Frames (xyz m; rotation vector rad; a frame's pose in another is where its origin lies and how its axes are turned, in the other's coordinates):
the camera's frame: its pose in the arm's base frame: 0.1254 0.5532 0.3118 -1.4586 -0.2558 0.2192
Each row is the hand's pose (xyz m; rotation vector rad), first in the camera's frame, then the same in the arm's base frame.
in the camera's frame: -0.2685 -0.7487 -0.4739 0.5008 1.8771 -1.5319
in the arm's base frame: 0.0067 -0.0524 1.0020 -0.1940 0.2850 -2.0459
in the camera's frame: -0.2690 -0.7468 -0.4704 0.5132 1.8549 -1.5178
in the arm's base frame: 0.0052 -0.0490 1.0005 -0.1997 0.2774 -2.0204
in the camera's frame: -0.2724 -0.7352 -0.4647 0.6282 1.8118 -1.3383
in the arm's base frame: 0.0004 -0.0435 0.9893 -0.2048 0.3554 -1.8449
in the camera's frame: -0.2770 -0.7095 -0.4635 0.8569 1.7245 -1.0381
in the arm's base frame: -0.0042 -0.0411 0.9637 -0.1570 0.4804 -1.5360
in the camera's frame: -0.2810 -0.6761 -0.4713 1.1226 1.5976 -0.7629
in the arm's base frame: -0.0054 -0.0463 0.9296 -0.0435 0.5679 -1.2207
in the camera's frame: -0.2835 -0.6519 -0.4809 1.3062 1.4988 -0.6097
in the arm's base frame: -0.0046 -0.0538 0.9045 0.0605 0.6005 -1.0275
